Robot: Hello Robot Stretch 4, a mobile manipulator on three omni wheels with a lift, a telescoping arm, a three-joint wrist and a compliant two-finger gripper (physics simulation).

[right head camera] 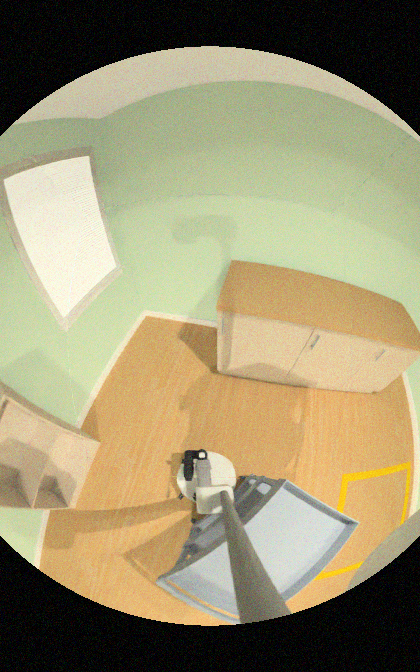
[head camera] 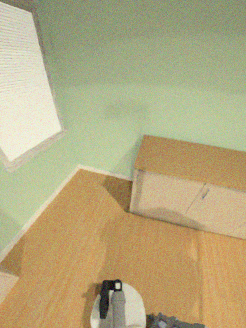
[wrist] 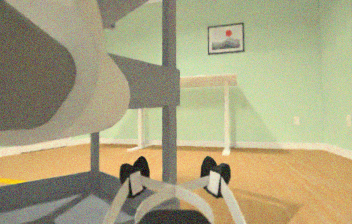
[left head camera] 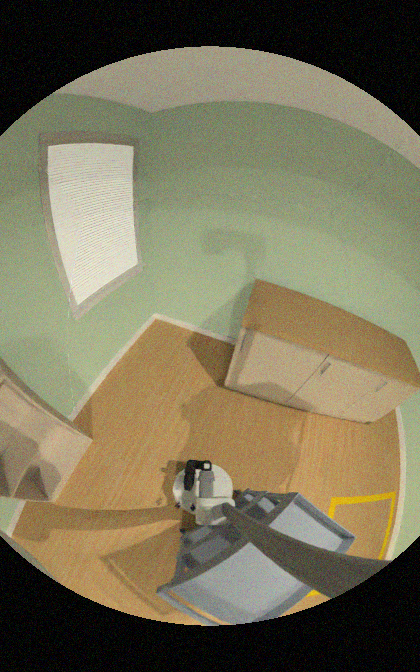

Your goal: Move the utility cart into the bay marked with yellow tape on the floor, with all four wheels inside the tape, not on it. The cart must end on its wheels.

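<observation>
The grey-blue utility cart stands upright close beside my base, at the lower right in both side head views. A bit of it shows at the bottom of the head view. In the wrist view the cart's rail and a corner post show at close range. The yellow tape bay lies beyond the cart on the right, partly hidden by the cart and my mast. My gripper is open; the post shows between its fingertips in the picture, at a depth I cannot tell. The cart's wheels are hidden.
A low cabinet stands against the wall ahead. A shelf unit stands at the left. In the wrist view a white table stands by the far wall, near a framed picture.
</observation>
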